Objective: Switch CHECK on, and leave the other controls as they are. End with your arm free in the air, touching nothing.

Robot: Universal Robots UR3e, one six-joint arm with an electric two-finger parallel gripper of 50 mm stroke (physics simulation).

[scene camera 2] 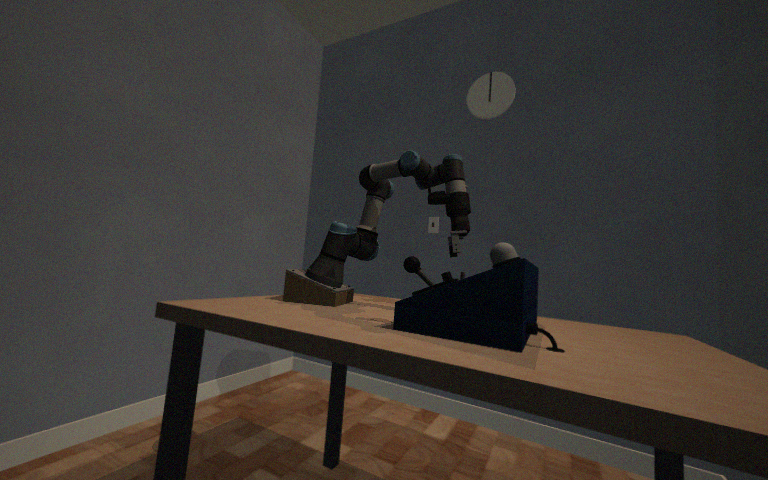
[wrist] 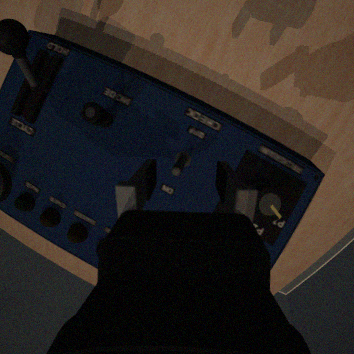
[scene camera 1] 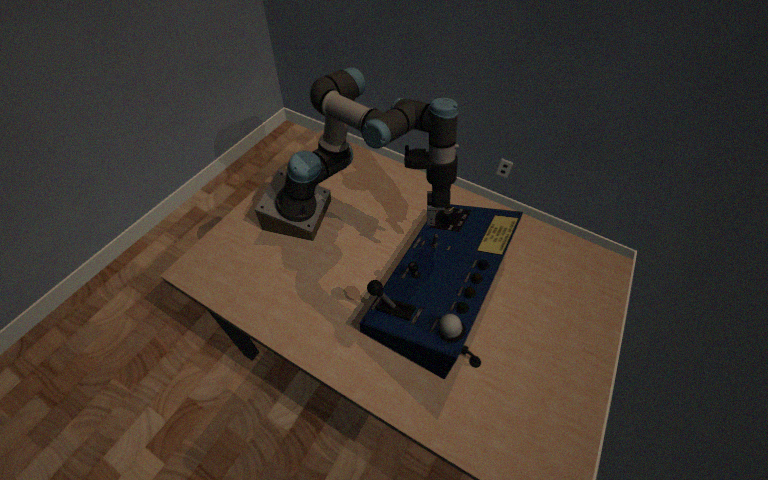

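Pixels of known places: gripper, between the fingertips: (scene camera 2: 455, 254) (wrist: 185, 172) (scene camera 1: 431, 217); arm's base, origin of its link: (scene camera 2: 323, 280) (scene camera 1: 295, 205).
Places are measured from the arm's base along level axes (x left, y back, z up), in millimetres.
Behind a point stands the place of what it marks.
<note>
The blue control panel (scene camera 1: 438, 271) @(x -74, y -502, z 38 mm) (scene camera 2: 470, 308) @(x -297, y -520, z -6 mm) (wrist: 150, 132) @(x -31, y -446, z 12 mm) stands on the table. Its CHECK toggle (scene camera 1: 434, 241) @(x 16, y -460, z 42 mm) (scene camera 2: 462, 275) @(x 17, y -460, z 54 mm) (wrist: 180, 164) @(x 24, y -455, z 55 mm) is a small metal lever. In the wrist view its tip leans away from the OFF label (wrist: 196, 132) @(x 27, y -427, z 1 mm) and towards the ON label (wrist: 167, 189) @(x 18, y -505, z 35 mm). My gripper (scene camera 1: 432, 217) @(x 35, y -433, z 115 mm) (scene camera 2: 454, 253) @(x 35, y -433, z 115 mm) (wrist: 185, 172) @(x 35, y -433, z 115 mm) is open, its fingers wide apart with nothing between them. It points down and hangs above the panel, apart from the toggle, which shows between the fingers in the wrist view.
The MODE lever (wrist: 96, 114) @(x -86, y -431, z 58 mm) and the ball-topped HOLD lever (scene camera 1: 374, 287) @(x -217, y -372, z 90 mm) (scene camera 2: 411, 263) @(x -228, y -374, z 74 mm) (wrist: 11, 37) @(x -192, y -370, z 84 mm) stand to one side of CHECK. The PROGRAM knob (wrist: 270, 204) @(x 144, y -465, z 47 mm) is on the other side. Several dark knobs and a white dome (scene camera 1: 450, 326) @(x -257, y -575, z 126 mm) (scene camera 2: 502, 253) @(x -269, y -573, z 106 mm) are along the panel's higher side.
</note>
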